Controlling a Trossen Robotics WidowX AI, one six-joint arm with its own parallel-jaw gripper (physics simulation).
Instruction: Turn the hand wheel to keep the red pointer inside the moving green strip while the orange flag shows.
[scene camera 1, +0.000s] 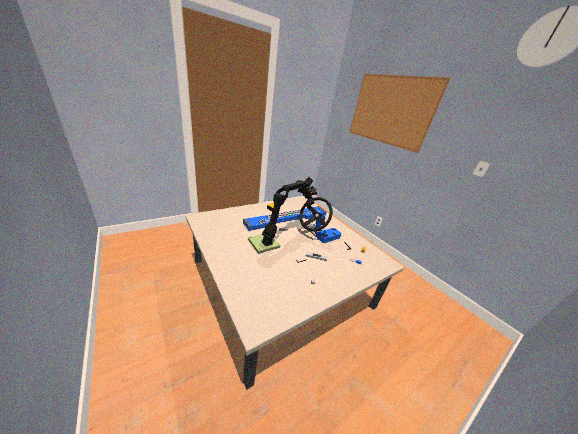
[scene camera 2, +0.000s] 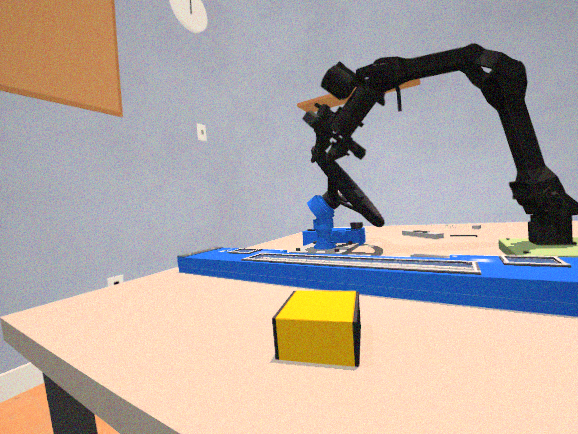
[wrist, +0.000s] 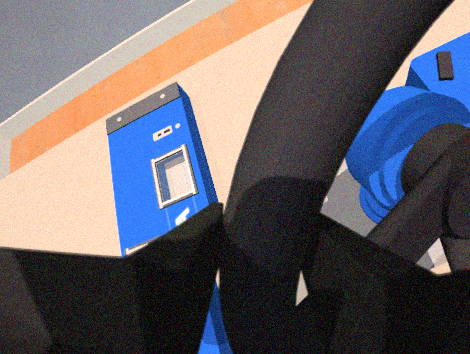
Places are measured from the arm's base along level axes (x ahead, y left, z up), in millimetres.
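Pixels of known places: gripper, fingertip midpoint: (scene camera 2: 315, 164); arm's base, link origin: (scene camera 1: 267, 243) (scene camera 2: 551, 242).
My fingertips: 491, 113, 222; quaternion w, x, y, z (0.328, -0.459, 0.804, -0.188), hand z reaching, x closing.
Note:
For each thing: its top centre in the pictures, then the offset to it from my fingertips, as dx, dy, dz. "pt": a spot on its surface instead. Level surfaces: height alone.
- yellow box, top centre: (scene camera 2: 319, 303) (scene camera 1: 272, 205) -154, +382, -205
- grey bar, top centre: (scene camera 2: 421, 230) (scene camera 1: 316, 255) -221, -385, -227
- blue-handled tool, surface spot: (scene camera 1: 358, 262) pt +32, -581, -237
- orange piece, top centre: (scene camera 1: 364, 246) +208, -488, -215
- table, surface height: dz -246
The black hand wheel (scene camera 1: 330, 214) (scene camera 2: 357, 195) (wrist: 290, 100) stands tilted on its blue mount (scene camera 1: 329, 235) (scene camera 2: 324, 234) (wrist: 370, 150). My gripper (scene camera 1: 313, 194) (scene camera 2: 320, 154) (wrist: 259, 216) is shut on the wheel's rim, on its upper part, with one finger on either side. The long blue housing (scene camera 1: 255, 222) (scene camera 2: 400, 281) (wrist: 137, 175) lies beside the wheel. Its end window (wrist: 176, 180) looks pale, with no orange in it. In the wrist view the fingers hide the long slot, the green strip and the red pointer; the scene views are too small or flat to read them.
A yellow box (scene camera 1: 270, 205) (scene camera 2: 317, 340) stands behind the housing. The arm's base is on a green plate (scene camera 1: 255, 244) (scene camera 2: 510, 246). A grey bar (scene camera 1: 316, 257) (scene camera 2: 422, 234), a blue-handled tool (scene camera 1: 358, 262), an orange piece (scene camera 1: 363, 249) and hex keys lie on the table (scene camera 1: 240, 295).

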